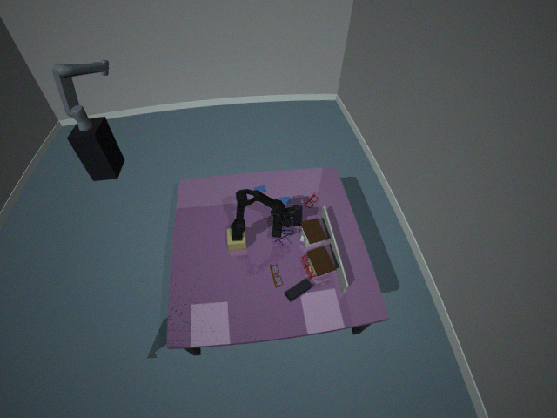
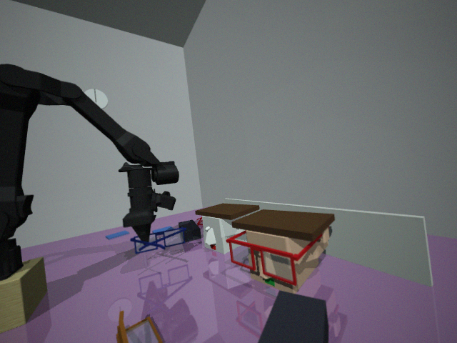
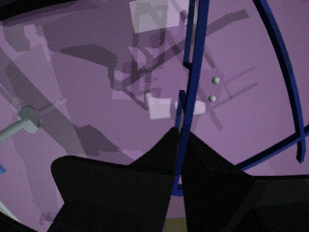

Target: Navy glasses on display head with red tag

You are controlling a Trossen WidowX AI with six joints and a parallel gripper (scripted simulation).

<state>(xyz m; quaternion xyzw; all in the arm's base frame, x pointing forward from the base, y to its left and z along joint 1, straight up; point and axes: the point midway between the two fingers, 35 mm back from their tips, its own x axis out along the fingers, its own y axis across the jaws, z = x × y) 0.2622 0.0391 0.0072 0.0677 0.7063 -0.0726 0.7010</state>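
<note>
Now: the post stand 20 cm to the left of my gripper tip and 3 cm below it. From my gripper tip the other things lie so: pale display head: 20 cm ahead, 5 cm to the right, 1 cm above; upright panel: 35 cm ahead, 15 cm to the right; tan display head: 27 cm to the right, 21 cm ahead, 1 cm above.
</note>
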